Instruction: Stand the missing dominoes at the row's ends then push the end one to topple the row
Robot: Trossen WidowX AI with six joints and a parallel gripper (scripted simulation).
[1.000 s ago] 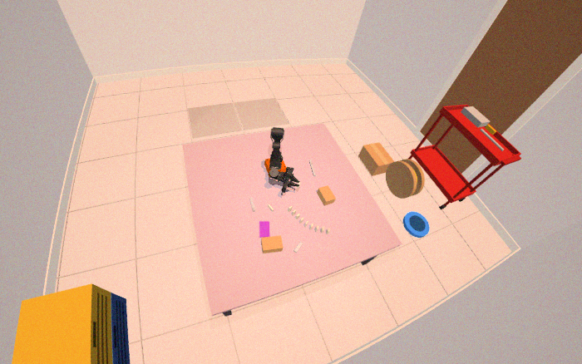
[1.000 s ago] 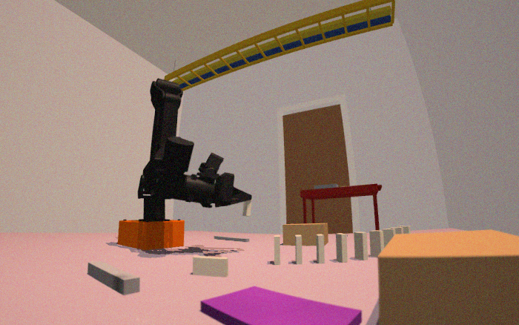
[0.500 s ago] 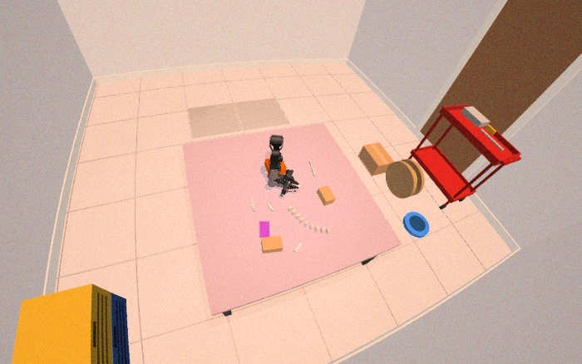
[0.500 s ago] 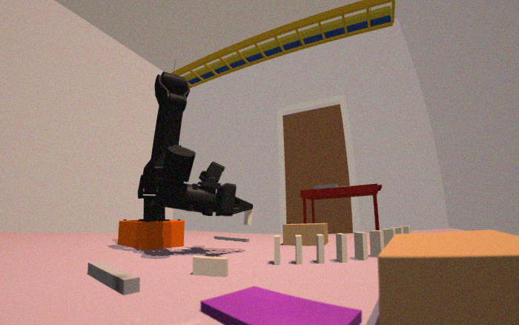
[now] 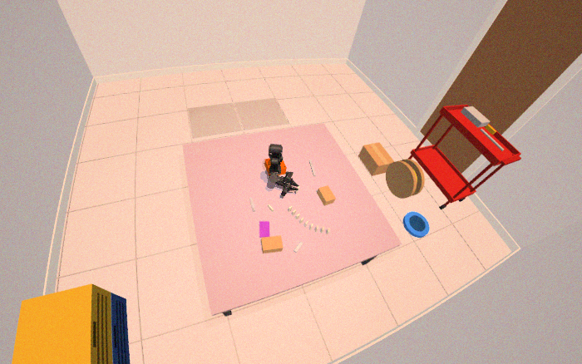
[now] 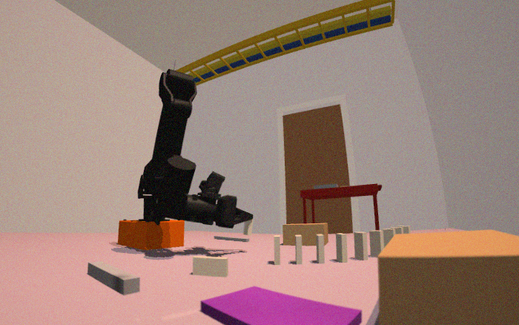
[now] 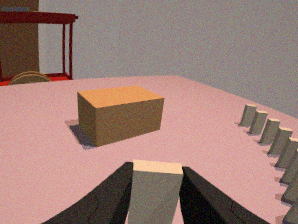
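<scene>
Now: the magenta flat plate 25 cm ahead of my gripper tip, 27 cm to the right of it and 8 cm below it.
</scene>
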